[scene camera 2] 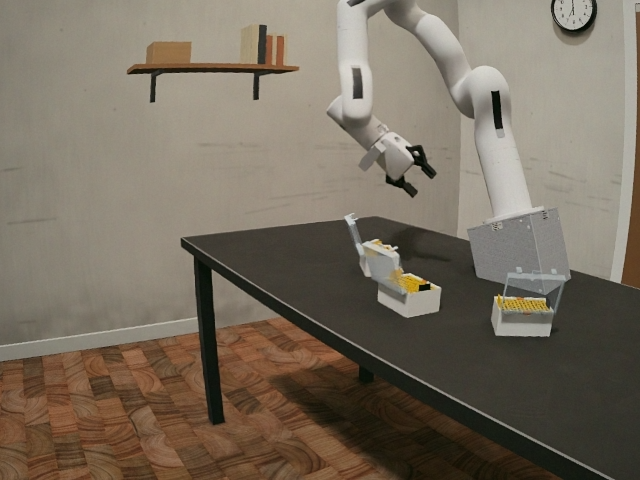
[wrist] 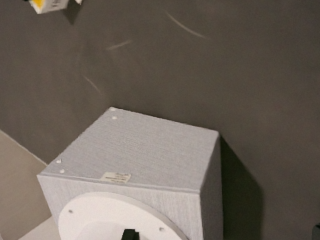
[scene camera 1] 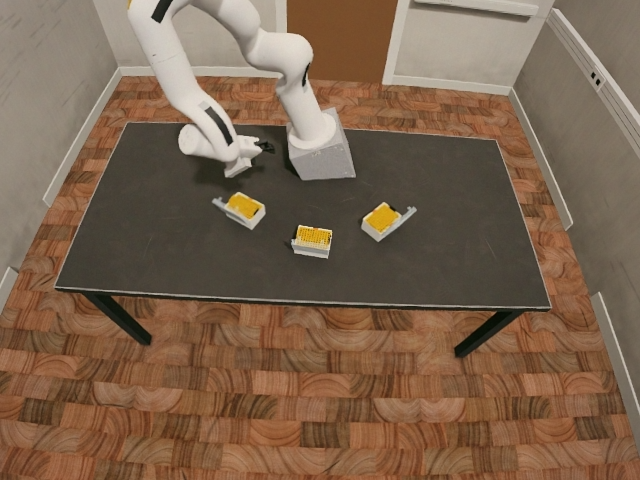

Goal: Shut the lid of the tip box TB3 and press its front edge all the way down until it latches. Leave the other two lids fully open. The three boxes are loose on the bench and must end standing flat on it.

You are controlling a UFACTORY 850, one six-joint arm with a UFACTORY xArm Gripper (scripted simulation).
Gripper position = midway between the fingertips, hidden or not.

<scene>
In view: my gripper (scene camera 2: 425,186) and a tip box (scene camera 2: 410,304).
The wrist view misses the tip box: it is out of frame.
</scene>
